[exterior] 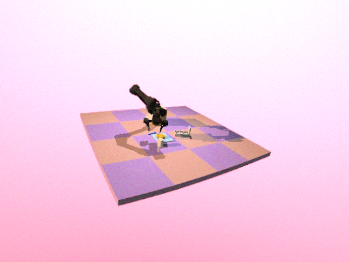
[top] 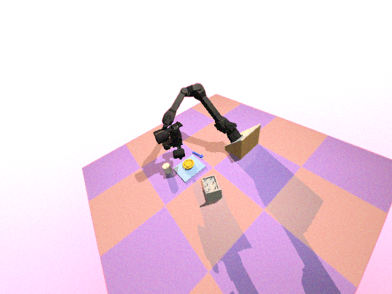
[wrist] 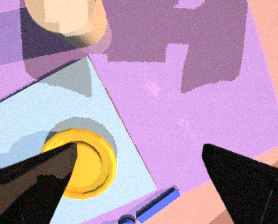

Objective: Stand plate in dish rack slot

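Right now the yellow plate is 10 mm behind my gripper tip, 60 mm to the left of it and 40 mm below it. The rest, counted from my gripper tip: small blue utensil: 100 mm behind, 40 mm to the left, 60 mm below; then cream cup: 110 mm ahead, 40 mm below; then light blue mat: 80 mm to the left, 60 mm below.
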